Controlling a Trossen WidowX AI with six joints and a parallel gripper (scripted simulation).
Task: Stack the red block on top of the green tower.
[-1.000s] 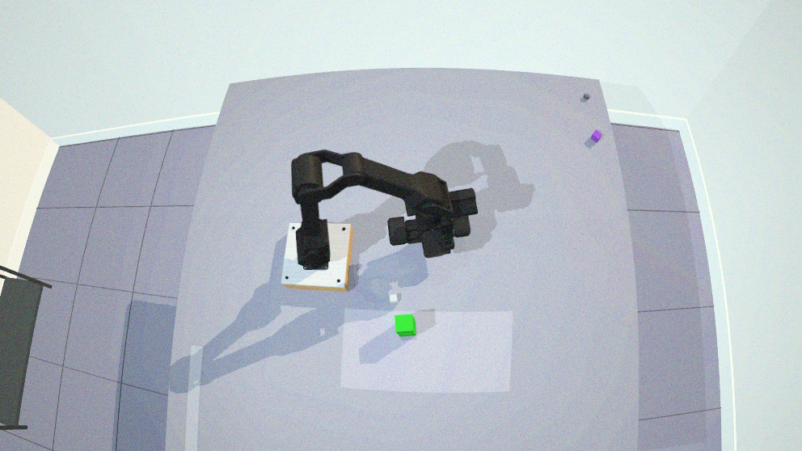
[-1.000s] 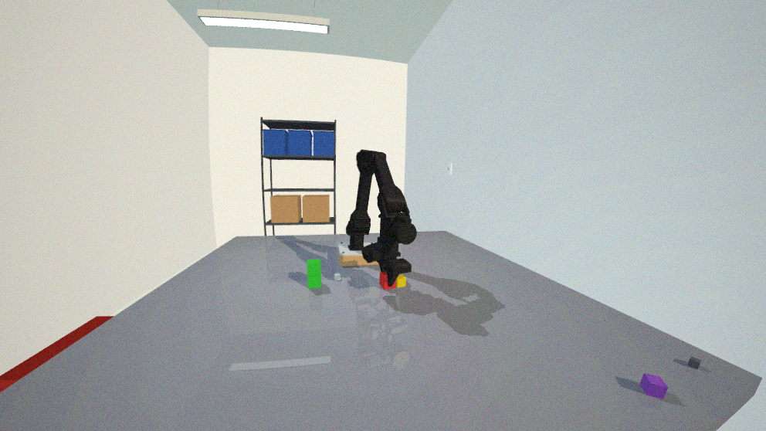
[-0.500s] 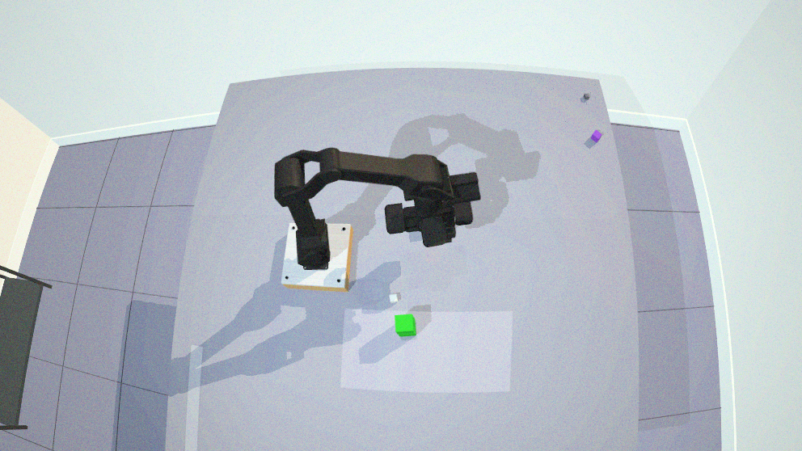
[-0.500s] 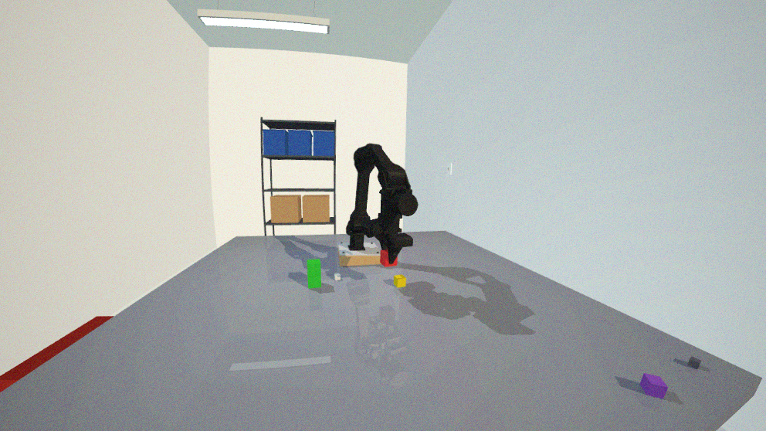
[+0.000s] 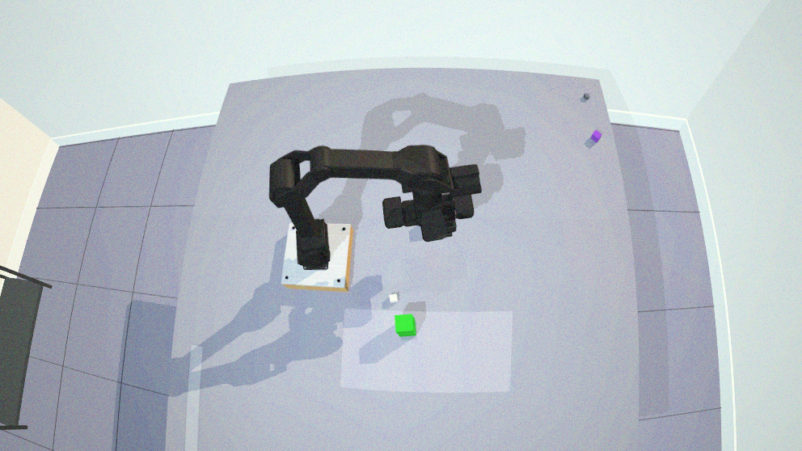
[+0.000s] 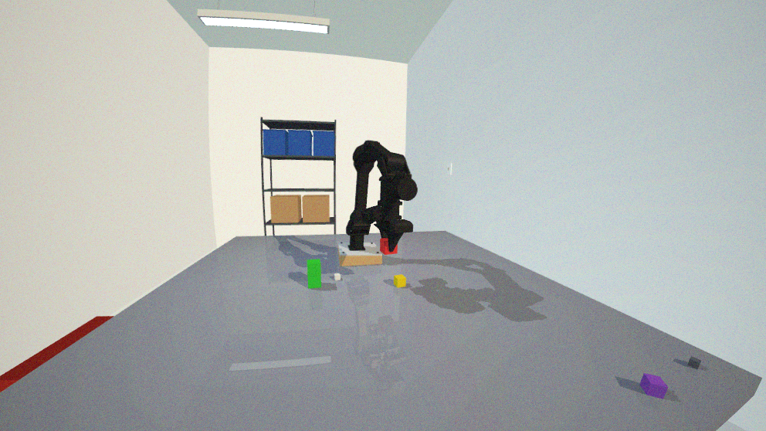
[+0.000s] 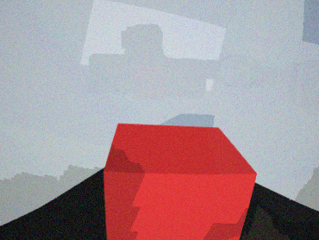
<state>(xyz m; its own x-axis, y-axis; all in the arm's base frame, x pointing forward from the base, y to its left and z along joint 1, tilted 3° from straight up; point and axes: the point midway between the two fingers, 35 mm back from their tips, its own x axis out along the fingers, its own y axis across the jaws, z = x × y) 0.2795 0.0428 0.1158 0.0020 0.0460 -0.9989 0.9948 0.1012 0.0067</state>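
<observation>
The small white cube is 9 cm behind my gripper tip, 15 cm to the right of it and 11 cm below it. From my gripper tip the other things lie so: yellow block: 4 cm to the left, 11 cm below; purple block: 52 cm ahead, 31 cm to the left, 11 cm below; red block: 1 cm above.
</observation>
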